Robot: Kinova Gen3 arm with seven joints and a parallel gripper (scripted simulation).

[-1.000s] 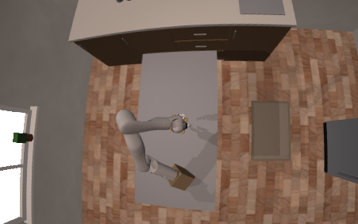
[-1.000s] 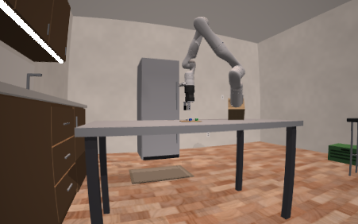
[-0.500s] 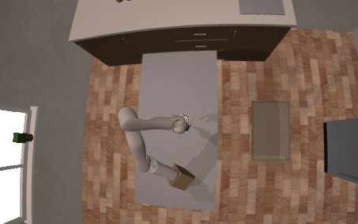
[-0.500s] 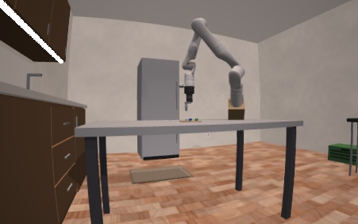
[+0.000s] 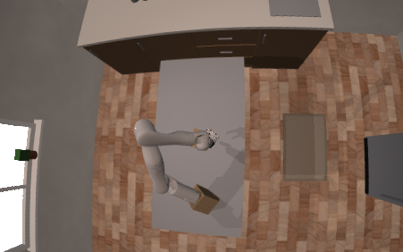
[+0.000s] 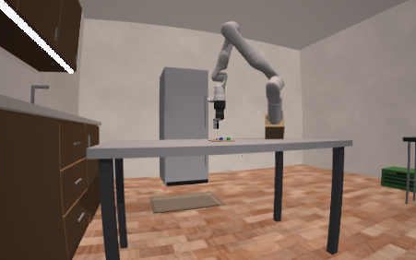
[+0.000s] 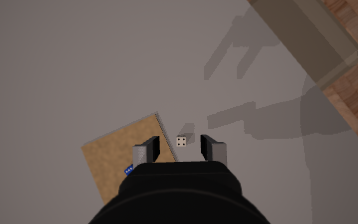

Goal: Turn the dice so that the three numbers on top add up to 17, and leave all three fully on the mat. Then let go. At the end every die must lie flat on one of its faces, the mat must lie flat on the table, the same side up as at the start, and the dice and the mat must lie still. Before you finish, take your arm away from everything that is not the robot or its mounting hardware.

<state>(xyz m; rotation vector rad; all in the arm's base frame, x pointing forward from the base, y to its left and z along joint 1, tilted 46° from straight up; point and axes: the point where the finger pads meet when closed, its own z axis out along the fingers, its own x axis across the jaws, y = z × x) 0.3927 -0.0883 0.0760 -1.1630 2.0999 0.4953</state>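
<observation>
Right now the white die is 90 mm below my hand and 10 mm behind it. Also, from my hand: tan mat 100 mm to the left, 90 mm below, 10 mm behind; then blue die 100 mm to the left, 80 mm below, 10 mm behind; then green die 90 mm to the left, 80 mm below, 60 mm behind.
</observation>
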